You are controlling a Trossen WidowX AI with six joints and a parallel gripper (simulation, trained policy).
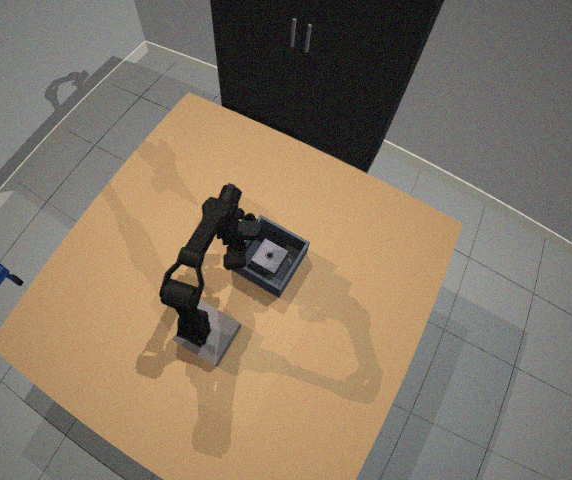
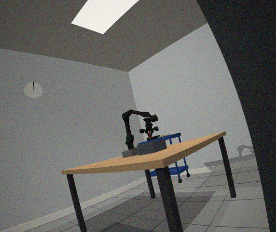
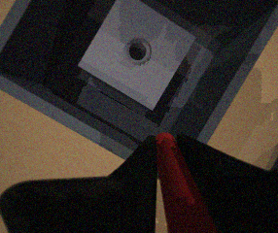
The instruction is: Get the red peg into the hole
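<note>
The light grey plate is 90 mm below my gripper tip, 60 mm to the right of it and 50 mm ahead of it. From my gripper tip the other things lie so: grey box: 110 mm below, 60 mm to the right, 50 mm ahead; red peg: 30 mm above, 10 mm to the left.
</note>
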